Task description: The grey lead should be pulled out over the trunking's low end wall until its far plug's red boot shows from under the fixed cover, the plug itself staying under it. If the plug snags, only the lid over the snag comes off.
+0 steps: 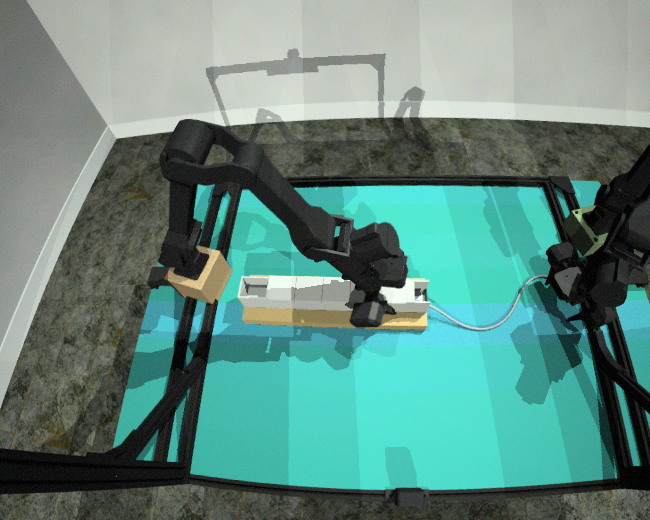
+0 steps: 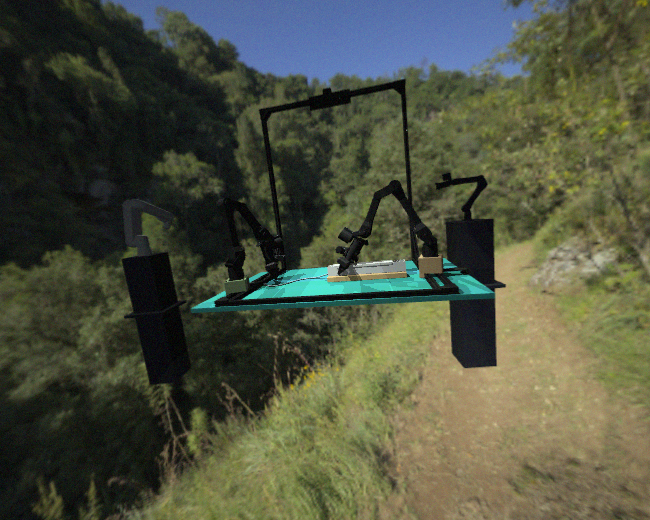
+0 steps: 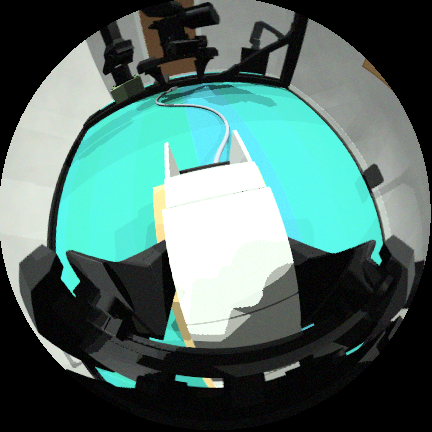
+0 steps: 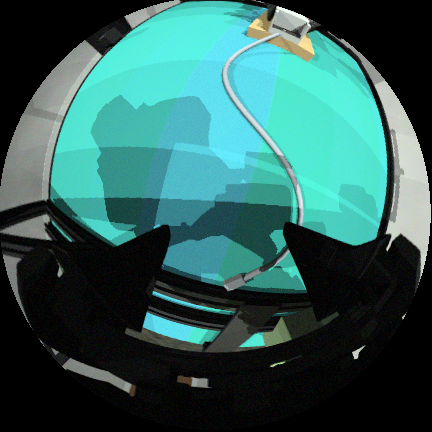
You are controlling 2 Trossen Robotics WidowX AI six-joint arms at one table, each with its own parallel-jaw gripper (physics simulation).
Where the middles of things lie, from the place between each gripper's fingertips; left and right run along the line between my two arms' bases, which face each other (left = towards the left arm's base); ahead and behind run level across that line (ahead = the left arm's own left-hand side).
Scene:
My right hand is 80 mm short of the trunking (image 1: 253,292), 490 mm to the right of it and 10 mm below it.
Now: the trunking 20 mm ahead of my left hand, 130 mm to the left of it and 10 mm above it.

